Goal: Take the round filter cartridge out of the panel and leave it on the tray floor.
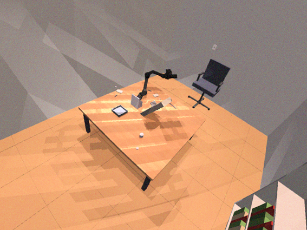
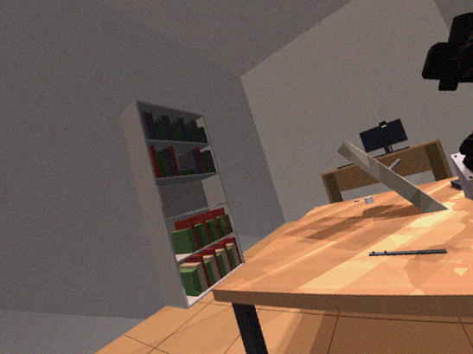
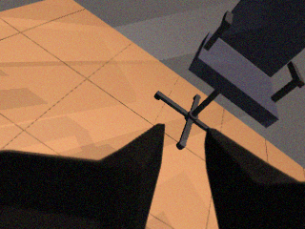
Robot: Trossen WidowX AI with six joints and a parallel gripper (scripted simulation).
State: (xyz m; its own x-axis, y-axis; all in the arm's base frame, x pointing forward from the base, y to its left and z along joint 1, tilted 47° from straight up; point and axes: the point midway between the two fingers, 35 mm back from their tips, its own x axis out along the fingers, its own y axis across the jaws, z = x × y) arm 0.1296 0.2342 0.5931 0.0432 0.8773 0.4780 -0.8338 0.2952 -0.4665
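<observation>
The round filter cartridge is 210 mm ahead of my gripper tip, 660 mm to the right of it and 60 mm below it. Also, from my gripper tip: dark-rimmed tray (230 mm behind, 900 mm to the right, 330 mm below).
</observation>
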